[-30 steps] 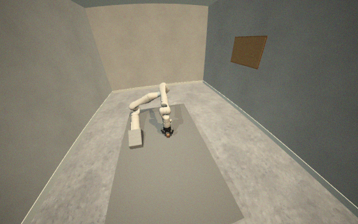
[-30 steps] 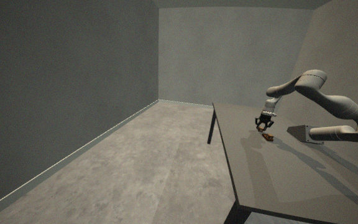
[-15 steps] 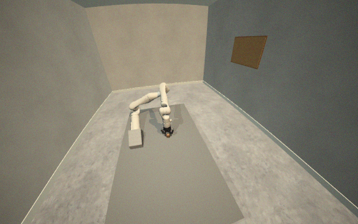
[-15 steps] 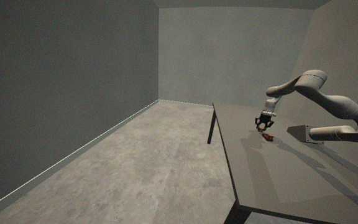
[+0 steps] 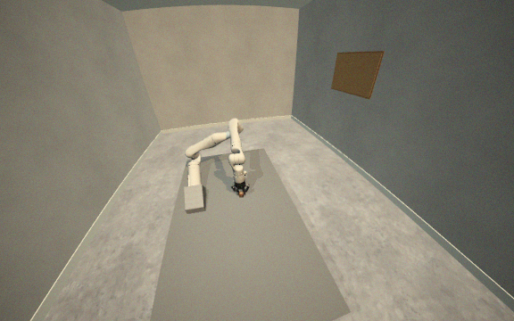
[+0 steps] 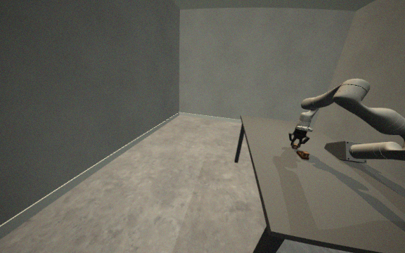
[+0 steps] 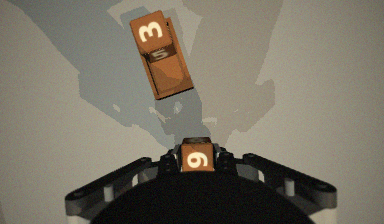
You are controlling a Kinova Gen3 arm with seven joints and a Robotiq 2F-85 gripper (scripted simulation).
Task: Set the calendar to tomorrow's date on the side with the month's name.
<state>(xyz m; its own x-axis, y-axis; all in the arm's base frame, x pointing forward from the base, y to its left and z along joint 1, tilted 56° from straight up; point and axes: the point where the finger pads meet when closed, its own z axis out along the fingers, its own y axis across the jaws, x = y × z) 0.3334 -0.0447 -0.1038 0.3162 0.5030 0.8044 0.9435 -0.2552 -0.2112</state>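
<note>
Right now the digit cube is 1 cm below my hand. Also, from my hand: orange tray (11 cm to the left, 2 cm below).
</note>
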